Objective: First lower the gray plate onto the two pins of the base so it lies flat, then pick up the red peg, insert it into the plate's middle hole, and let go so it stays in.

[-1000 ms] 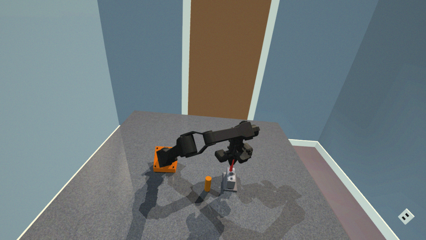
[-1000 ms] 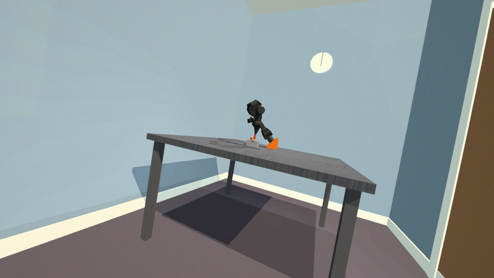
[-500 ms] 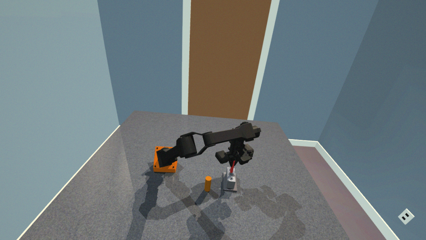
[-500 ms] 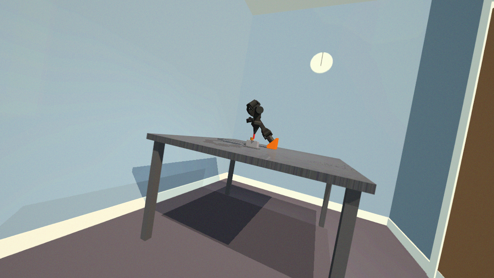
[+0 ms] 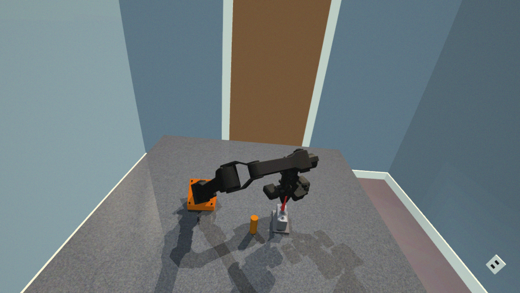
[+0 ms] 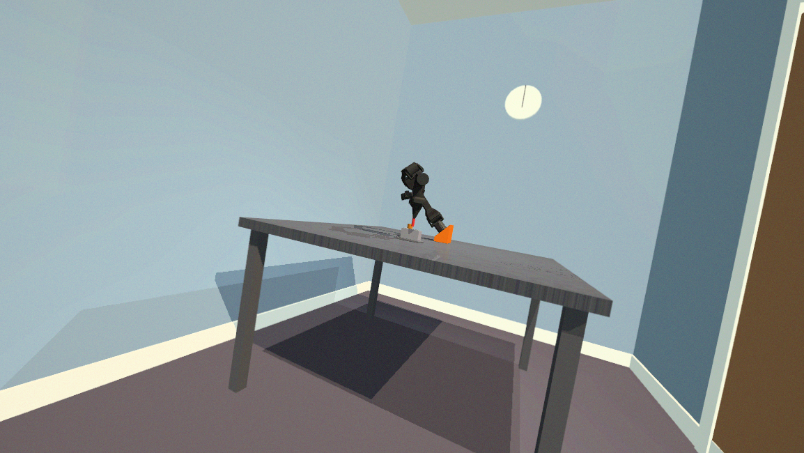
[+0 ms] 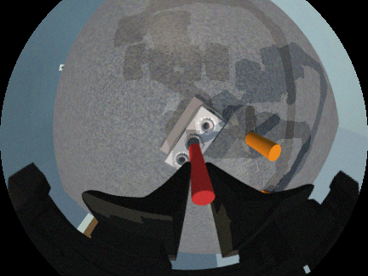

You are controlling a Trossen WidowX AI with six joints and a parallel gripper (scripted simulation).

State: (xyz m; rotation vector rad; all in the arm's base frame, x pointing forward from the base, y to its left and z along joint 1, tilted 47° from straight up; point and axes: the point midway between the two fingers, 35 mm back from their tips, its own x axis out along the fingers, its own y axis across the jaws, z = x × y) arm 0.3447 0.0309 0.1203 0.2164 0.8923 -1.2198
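Right now the gray plate is 7 cm below my gripper tip. Also, from my gripper tip: base 11 cm below; then red peg right at my gripper tip; then orange cylinder 12 cm behind, 7 cm below, 6 cm to the right.
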